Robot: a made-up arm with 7 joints.
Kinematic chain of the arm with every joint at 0, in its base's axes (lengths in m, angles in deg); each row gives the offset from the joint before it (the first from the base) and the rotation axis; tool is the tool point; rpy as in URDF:
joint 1: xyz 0 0 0.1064 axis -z
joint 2: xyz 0 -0.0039 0.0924 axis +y
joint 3: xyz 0 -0.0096 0.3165 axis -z
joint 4: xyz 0 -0.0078 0.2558 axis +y
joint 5: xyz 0 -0.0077 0.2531 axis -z
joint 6: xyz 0 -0.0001 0.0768 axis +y
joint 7: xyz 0 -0.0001 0.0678 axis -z
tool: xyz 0 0 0 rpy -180 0 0
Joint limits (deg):
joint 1: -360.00..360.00
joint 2: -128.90..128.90
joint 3: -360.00..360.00
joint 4: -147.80..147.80
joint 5: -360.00..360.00
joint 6: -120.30..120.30
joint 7: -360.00..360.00
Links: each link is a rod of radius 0.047 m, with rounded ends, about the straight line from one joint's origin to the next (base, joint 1, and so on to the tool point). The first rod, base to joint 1, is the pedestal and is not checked.
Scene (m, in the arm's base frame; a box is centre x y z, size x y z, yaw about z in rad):
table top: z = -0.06
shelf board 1: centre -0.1 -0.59 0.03 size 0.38 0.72 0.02 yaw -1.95
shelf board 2: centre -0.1 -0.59 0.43 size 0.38 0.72 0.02 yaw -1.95
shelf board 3: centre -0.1 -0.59 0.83 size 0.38 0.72 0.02 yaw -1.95
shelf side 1: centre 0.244 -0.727 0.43 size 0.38 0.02 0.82 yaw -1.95
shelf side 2: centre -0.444 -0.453 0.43 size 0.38 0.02 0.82 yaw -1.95
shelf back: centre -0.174 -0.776 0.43 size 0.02 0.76 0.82 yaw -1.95
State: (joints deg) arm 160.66 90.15 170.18 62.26 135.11 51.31 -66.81
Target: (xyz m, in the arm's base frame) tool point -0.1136 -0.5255 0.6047
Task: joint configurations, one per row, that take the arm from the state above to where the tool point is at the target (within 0.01 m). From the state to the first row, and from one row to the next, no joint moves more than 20 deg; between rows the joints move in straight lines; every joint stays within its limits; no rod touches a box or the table.
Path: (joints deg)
1: 158.15 71.80 163.11 52.14 134.81 57.69 -69.99
2: 155.64 53.46 156.05 42.03 134.50 64.08 -73.17
3: 153.13 35.11 148.98 31.91 134.20 70.46 -76.34
4: 150.62 16.76 141.91 21.79 133.89 76.84 -79.52
5: 148.11 -1.58 134.85 11.67 133.59 83.23 -82.70
6: 145.60 -19.93 127.78 1.56 133.28 89.61 -85.88
7: 144.18 -17.76 131.07 -17.69 136.42 89.71 -82.70
8: 142.77 -15.59 134.37 -36.95 139.57 89.80 -79.52
9: 141.36 -13.42 137.66 -56.20 142.71 89.90 -76.34
10: 139.94 -11.26 140.96 -75.45 145.86 89.99 -73.17
11: 138.53 -9.09 144.25 -94.70 149.00 90.09 -69.99
12: 137.11 -6.92 147.54 -113.95 152.14 90.19 -66.81
13: 134.23 10.98 142.14 -96.55 148.89 85.36 -66.81
14: 131.34 28.88 136.74 -79.14 145.64 80.53 -66.81

